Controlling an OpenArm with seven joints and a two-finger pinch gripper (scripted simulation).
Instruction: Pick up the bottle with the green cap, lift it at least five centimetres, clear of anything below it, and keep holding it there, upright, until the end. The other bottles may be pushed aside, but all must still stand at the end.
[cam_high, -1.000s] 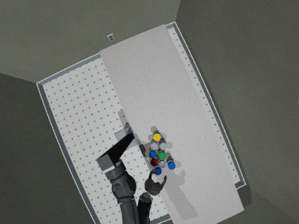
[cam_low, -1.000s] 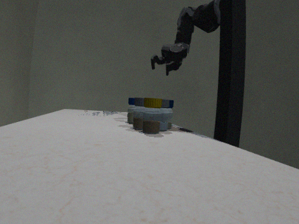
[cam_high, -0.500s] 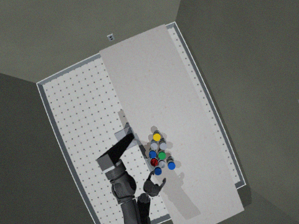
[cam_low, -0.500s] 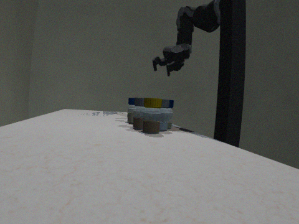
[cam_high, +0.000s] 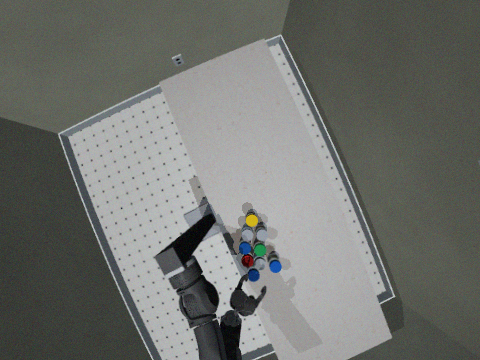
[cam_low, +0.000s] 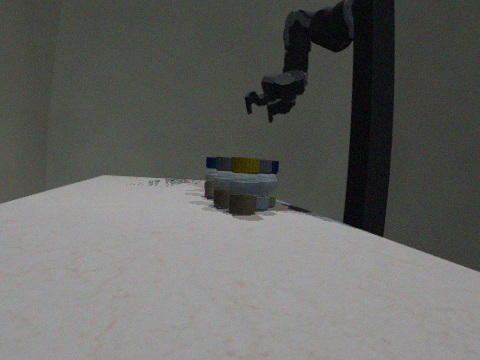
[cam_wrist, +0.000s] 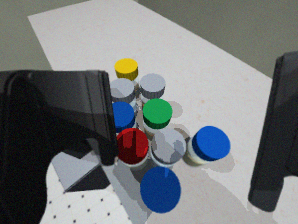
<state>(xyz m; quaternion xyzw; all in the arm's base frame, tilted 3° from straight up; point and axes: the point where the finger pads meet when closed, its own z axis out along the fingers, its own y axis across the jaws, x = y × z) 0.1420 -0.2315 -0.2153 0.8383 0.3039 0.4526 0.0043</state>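
The blue bottle lies 1 cm ahead of my hand, 10 cm to the left of it and 19 cm below it. Also, from my hand: blue-capped bottle (10 cm ahead, 4 cm to the right, 19 cm below); red-capped bottle (5 cm to the left, 19 cm below).
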